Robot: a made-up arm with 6 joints.
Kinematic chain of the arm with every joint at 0, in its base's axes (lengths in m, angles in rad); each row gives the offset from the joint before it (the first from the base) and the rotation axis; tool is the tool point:
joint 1: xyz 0 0 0.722 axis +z
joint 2: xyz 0.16 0 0 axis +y
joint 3: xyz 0 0 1.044 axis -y
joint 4: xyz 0 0 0.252 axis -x
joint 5: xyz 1.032 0 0 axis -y
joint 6: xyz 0.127 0 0 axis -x
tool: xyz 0 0 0
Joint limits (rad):
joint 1: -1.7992..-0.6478
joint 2: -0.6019..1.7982
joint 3: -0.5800..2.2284
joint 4: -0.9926..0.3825
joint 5: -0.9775..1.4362
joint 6: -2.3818..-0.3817
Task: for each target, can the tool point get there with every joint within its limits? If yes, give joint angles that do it. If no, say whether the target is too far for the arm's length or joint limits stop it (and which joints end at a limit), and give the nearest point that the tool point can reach.
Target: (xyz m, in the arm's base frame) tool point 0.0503 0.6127 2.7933
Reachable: yes | joints -1.6327 -0.2812 1.5305 -0.3290 -0.3042 -1.3174
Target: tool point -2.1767 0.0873 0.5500
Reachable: no: joint limits stop it (at a limit: joint 1, joint 2, joint 3, joint 5) | nearest point -1.2783 0.8513 1.5828 | short by 1.568 m
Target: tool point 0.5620 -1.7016 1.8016
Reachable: yes | joints -1.2390 0.4794 0.3028 -0.2235 0.9541 -0.7011
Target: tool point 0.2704 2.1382 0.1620
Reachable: no: joint limits stop it (at a limit: joint 2, joint 3, joint 5) | nearest point 0.1939 1.5333 1.5441 | short by 1.511 m
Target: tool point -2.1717 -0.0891 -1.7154
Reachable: no: too far | nearest point -0.2879 -0.8345 -0.6137 | short by 2.306 m
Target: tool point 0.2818 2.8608 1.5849
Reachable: no: too far | nearest point 0.1586 1.6097 1.6520 | short by 1.259 m
